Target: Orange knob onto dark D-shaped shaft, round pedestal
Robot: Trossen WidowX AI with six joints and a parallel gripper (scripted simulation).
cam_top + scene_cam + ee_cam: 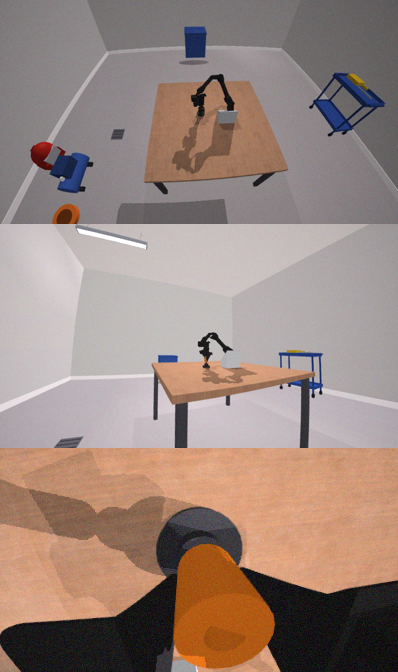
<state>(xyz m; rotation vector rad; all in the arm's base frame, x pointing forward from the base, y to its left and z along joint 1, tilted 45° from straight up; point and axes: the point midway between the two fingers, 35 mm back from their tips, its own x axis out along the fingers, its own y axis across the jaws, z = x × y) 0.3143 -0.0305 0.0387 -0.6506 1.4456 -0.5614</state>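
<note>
Right now the orange knob is 2 cm above my gripper tip. From my gripper tip the other things lie so: dark round pedestal 4 cm below.
</note>
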